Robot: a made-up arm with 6 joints. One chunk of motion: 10 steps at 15 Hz.
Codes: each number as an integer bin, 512 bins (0 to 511) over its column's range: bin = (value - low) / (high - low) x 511, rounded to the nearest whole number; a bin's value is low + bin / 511 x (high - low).
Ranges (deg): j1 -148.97..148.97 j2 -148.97..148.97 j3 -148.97..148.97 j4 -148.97..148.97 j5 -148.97..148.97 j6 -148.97..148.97
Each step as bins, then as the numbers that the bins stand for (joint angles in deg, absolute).
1 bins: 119 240 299 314 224 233
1 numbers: -79.59 -9.04 25.36 34.11 -18.37 -13.12
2 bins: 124 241 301 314 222 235
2 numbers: -76.67 -8.45 26.53 34.11 -19.53 -11.95
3 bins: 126 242 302 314 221 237
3 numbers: -75.51 -7.87 27.11 34.11 -20.12 -10.79
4 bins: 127 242 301 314 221 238
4 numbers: -74.92 -7.87 26.53 34.11 -20.12 -10.20
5 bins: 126 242 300 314 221 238
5 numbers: -75.51 -7.87 25.95 34.11 -20.12 -10.20
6 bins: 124 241 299 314 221 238
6 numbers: -76.67 -8.45 25.36 34.11 -20.12 -10.20
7 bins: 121 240 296 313 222 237
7 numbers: -78.42 -9.04 23.61 33.53 -19.53 -10.79
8 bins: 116 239 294 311 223 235
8 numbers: -81.34 -9.62 22.45 32.36 -18.95 -11.95
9 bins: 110 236 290 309 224 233
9 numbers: -84.83 -11.37 20.12 31.19 -18.37 -13.12
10 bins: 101 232 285 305 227 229
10 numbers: -90.08 -13.70 17.20 28.86 -16.62 -15.45
